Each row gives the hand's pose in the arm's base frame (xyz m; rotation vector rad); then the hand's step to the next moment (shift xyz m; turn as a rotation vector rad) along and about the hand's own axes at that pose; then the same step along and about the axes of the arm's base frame.
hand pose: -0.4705 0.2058 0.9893 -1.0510 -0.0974 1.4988
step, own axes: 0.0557 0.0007 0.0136 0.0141 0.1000 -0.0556
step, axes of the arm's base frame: -0.0006 0.0527 -0.0225 -0.0373 -0.0417 -0.1008
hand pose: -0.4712 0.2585 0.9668 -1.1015 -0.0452 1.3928
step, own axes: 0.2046 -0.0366 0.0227 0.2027 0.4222 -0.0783
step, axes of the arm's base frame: 0.0665 0.1816 -0.0794 -0.2158 0.0280 -0.4221
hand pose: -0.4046 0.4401 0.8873 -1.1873 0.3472 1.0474
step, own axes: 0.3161 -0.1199 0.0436 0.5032 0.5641 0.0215
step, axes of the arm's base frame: 0.2471 0.1904 -0.1375 -0.2048 0.2596 -0.6801
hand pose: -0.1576 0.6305 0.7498 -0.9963 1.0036 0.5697
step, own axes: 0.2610 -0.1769 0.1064 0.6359 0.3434 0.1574
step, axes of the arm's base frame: 0.3022 0.0035 -0.1394 0.0861 0.2739 -0.6816
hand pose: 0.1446 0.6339 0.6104 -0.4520 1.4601 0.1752
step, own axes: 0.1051 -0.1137 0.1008 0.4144 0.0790 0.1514
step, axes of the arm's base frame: 0.1481 -0.0790 -0.0771 0.1564 0.0671 -0.4146
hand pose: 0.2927 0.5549 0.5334 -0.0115 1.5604 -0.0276
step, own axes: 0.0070 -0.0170 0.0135 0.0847 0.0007 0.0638
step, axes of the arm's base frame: 0.0134 -0.0173 -0.0064 0.0647 -0.0021 -0.0840
